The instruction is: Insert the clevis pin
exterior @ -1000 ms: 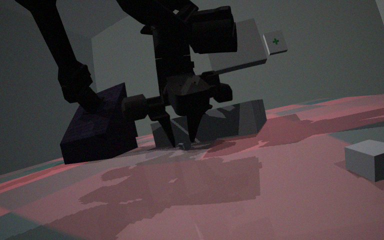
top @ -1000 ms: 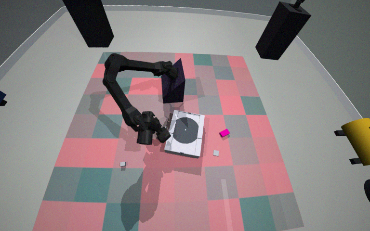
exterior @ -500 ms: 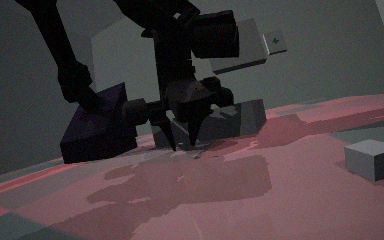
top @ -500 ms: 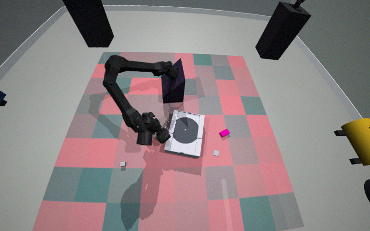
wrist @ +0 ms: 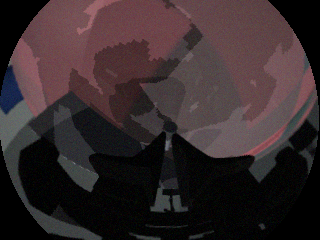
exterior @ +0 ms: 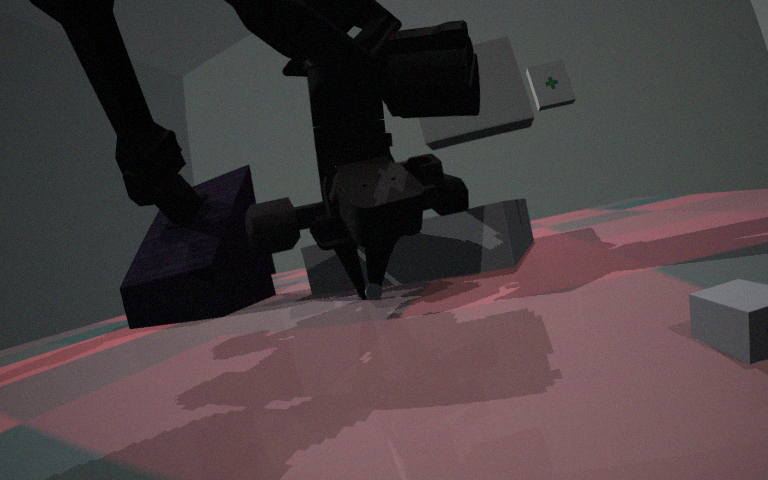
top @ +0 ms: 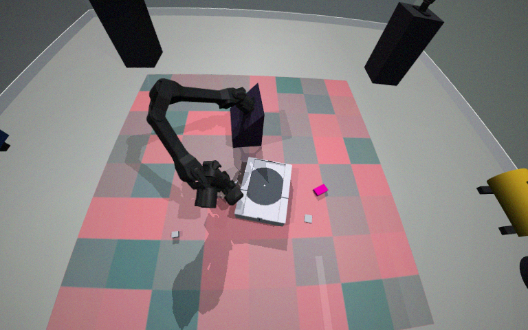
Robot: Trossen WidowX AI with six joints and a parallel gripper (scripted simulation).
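My gripper tip is now 2 cm short of the dark aluminium disc, 14 cm to the right of it and 5 cm below it. The rest, counted from my gripper tip: steel clevis pin: right at my gripper tip; then grey cube: 20 cm ahead, 19 cm to the right, 1 cm above; then steel tray: 3 cm ahead, 14 cm to the left, 4 cm above.
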